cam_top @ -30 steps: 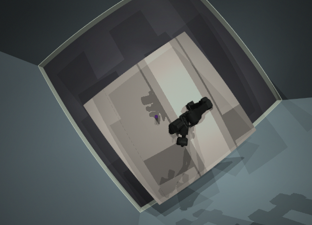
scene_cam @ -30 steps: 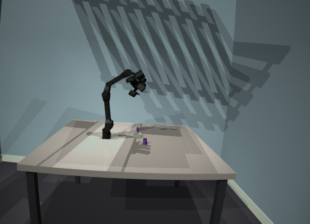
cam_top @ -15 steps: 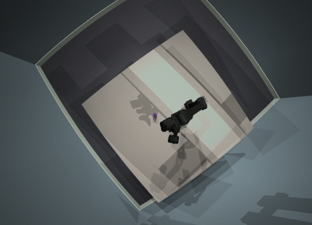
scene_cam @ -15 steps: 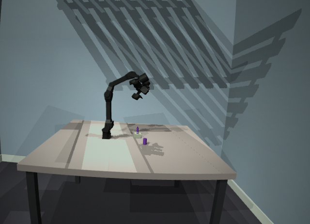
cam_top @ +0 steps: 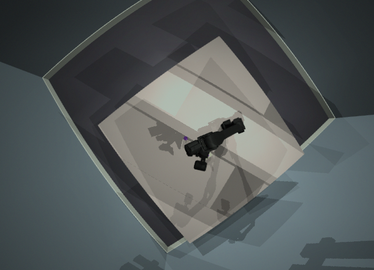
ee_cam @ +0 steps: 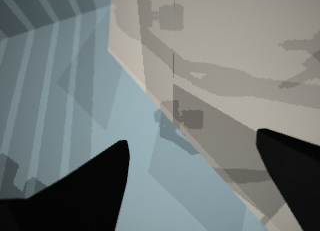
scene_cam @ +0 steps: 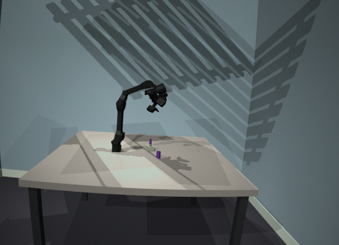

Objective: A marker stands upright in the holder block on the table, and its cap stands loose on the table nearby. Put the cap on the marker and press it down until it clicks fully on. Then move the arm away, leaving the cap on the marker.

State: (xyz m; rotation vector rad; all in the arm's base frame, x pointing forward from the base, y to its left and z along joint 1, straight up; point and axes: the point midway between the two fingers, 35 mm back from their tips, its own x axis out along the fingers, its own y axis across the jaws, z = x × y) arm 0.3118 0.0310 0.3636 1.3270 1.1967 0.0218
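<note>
Right now my gripper tip is 32 cm above the purple cap, 17 cm to the left of it and 1 cm past it. From my gripper tip the other things lie so: pale holder block (32 cm below, 7 cm behind, 3 cm to the left).
</note>
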